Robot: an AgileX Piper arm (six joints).
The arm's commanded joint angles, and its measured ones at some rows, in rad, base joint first. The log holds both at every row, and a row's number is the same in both.
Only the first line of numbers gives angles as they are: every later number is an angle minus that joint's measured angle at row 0.
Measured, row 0: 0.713 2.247 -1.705 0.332 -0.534 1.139
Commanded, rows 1 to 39: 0.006 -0.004 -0.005 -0.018 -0.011 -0.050; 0.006 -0.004 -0.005 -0.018 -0.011 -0.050; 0.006 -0.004 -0.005 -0.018 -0.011 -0.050; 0.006 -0.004 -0.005 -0.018 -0.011 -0.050; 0.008 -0.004 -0.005 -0.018 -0.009 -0.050; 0.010 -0.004 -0.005 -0.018 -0.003 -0.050; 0.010 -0.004 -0.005 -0.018 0.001 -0.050; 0.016 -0.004 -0.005 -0.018 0.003 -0.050; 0.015 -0.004 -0.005 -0.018 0.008 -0.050; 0.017 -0.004 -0.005 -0.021 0.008 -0.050; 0.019 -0.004 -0.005 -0.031 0.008 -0.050; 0.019 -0.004 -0.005 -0.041 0.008 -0.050; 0.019 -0.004 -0.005 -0.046 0.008 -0.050; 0.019 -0.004 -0.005 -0.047 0.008 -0.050; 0.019 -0.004 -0.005 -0.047 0.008 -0.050; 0.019 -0.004 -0.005 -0.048 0.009 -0.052; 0.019 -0.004 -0.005 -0.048 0.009 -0.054; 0.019 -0.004 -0.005 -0.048 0.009 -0.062; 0.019 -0.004 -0.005 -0.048 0.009 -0.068; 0.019 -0.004 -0.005 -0.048 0.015 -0.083; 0.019 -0.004 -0.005 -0.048 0.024 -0.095; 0.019 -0.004 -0.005 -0.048 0.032 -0.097; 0.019 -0.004 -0.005 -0.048 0.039 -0.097; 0.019 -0.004 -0.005 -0.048 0.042 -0.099; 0.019 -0.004 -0.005 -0.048 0.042 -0.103; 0.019 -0.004 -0.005 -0.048 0.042 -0.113; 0.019 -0.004 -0.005 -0.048 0.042 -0.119; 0.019 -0.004 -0.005 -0.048 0.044 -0.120; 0.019 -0.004 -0.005 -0.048 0.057 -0.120; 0.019 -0.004 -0.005 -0.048 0.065 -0.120; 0.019 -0.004 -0.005 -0.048 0.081 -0.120; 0.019 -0.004 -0.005 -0.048 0.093 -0.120; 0.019 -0.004 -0.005 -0.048 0.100 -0.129; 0.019 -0.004 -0.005 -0.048 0.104 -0.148; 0.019 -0.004 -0.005 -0.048 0.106 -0.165; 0.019 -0.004 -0.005 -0.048 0.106 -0.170; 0.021 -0.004 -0.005 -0.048 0.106 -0.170; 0.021 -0.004 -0.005 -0.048 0.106 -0.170; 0.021 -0.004 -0.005 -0.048 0.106 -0.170
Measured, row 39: 0.017 0.001 -0.002 -0.016 0.080 -0.130
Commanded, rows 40 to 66: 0.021 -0.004 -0.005 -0.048 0.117 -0.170; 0.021 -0.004 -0.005 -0.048 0.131 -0.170; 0.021 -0.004 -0.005 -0.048 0.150 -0.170; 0.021 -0.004 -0.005 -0.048 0.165 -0.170; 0.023 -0.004 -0.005 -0.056 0.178 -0.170; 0.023 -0.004 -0.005 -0.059 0.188 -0.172; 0.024 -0.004 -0.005 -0.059 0.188 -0.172; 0.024 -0.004 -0.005 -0.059 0.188 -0.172; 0.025 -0.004 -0.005 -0.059 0.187 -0.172; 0.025 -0.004 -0.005 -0.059 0.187 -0.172; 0.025 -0.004 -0.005 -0.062 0.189 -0.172; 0.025 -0.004 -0.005 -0.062 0.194 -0.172; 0.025 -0.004 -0.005 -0.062 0.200 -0.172; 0.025 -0.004 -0.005 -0.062 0.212 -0.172; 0.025 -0.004 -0.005 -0.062 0.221 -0.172; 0.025 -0.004 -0.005 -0.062 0.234 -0.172; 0.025 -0.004 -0.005 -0.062 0.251 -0.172; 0.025 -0.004 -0.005 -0.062 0.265 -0.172; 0.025 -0.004 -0.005 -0.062 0.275 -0.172; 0.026 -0.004 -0.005 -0.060 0.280 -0.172; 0.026 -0.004 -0.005 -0.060 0.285 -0.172; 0.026 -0.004 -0.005 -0.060 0.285 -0.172; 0.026 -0.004 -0.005 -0.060 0.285 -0.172; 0.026 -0.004 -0.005 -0.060 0.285 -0.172; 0.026 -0.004 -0.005 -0.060 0.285 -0.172; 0.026 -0.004 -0.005 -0.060 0.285 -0.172; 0.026 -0.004 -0.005 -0.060 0.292 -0.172
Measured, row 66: 0.017 -0.009 -0.014 -0.005 0.195 -0.130
